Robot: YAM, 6 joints.
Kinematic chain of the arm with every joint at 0, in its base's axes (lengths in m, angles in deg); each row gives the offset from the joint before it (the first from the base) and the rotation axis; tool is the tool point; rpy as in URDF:
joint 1: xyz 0 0 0.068 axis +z
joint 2: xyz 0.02 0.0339 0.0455 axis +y
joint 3: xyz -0.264 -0.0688 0 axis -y
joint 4: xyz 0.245 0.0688 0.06 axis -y
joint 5: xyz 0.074 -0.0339 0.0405 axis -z
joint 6: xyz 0.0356 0 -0.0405 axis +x
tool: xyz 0 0 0 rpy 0 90 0
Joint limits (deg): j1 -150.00..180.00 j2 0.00..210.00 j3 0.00..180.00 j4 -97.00..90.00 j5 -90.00..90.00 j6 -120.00..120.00
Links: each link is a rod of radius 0.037 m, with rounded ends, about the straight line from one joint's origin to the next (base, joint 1, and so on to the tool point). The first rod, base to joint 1, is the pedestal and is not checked.
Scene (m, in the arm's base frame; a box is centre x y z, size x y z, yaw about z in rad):
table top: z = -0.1
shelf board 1: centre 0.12 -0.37 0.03 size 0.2 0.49 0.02 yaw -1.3
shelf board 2: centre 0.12 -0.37 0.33 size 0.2 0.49 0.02 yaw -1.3
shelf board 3: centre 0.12 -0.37 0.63 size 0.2 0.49 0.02 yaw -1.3
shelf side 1: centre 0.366 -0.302 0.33 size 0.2 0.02 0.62 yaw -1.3
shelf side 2: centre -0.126 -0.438 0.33 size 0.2 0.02 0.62 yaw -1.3
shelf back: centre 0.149 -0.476 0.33 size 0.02 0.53 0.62 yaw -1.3
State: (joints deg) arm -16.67 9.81 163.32 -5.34 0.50 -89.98
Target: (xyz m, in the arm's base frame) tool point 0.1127 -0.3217 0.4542
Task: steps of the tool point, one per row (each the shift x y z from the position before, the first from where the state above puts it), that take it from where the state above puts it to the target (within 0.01 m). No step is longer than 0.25 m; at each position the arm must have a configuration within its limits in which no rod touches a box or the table.
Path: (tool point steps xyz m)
1: 0.1189 0.0418 0.1872
2: 0.1652 -0.0233 0.1360
3: 0.1688 -0.0906 0.0672
4: 0.1333 -0.1382 -0.0074
5: 0.0730 -0.1513 -0.0753
6: 0.0085 -0.1260 -0.1254

